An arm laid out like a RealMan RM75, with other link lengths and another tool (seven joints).
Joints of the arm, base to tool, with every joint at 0 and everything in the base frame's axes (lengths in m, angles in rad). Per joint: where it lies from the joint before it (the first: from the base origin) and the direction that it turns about. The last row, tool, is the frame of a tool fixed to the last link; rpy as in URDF.
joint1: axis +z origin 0 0 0.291
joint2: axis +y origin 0 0 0
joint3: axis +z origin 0 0 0.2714
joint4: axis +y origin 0 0 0
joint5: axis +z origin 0 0 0.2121
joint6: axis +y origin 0 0 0
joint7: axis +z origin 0 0 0.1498
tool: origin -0.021 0.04 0.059 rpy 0 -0.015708 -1.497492
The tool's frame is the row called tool.
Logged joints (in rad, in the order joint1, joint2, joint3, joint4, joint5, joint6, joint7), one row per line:
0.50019, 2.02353, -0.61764, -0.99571, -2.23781, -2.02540, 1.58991
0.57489, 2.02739, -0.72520, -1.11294, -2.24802, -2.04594, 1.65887
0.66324, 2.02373, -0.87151, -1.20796, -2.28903, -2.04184, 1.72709
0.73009, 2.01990, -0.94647, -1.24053, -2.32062, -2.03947, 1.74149
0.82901, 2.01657, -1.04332, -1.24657, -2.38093, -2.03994, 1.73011
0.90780, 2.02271, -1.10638, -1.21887, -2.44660, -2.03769, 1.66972
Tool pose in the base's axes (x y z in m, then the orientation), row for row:
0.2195, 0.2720, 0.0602, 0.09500, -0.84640, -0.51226, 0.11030
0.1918, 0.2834, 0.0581, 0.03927, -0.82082, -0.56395, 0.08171
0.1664, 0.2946, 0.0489, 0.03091, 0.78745, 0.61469, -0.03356
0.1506, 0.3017, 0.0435, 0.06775, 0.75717, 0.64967, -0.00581
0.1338, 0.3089, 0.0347, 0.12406, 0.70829, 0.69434, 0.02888
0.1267, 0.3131, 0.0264, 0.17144, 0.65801, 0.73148, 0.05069
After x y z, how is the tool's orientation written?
As a quaternion, w x y z.
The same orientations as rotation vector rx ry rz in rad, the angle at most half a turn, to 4 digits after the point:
-2.5093, -1.5187, 0.3270
-2.5161, -1.7287, 0.2505
2.4263, 1.8940, -0.1034
2.2813, 1.9574, -0.0175
2.0649, 2.0242, 0.0842
1.8681, 2.0767, 0.1439

